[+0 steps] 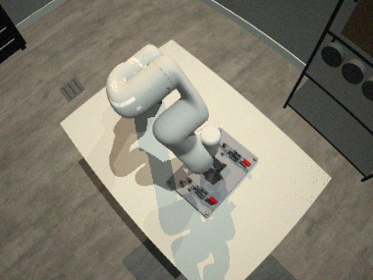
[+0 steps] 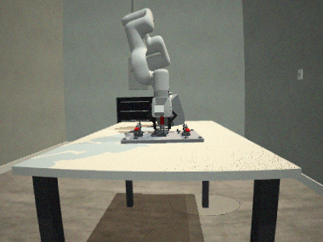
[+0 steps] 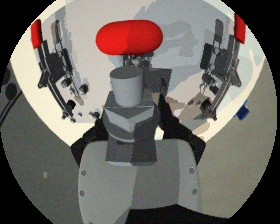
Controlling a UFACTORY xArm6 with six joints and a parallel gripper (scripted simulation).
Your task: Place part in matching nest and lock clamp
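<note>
Now: hand 10 mm above the grey block part. The rest, counted from my hand: grey fixture plate: 50 mm ahead, 40 mm below, 10 mm to the right.
</note>
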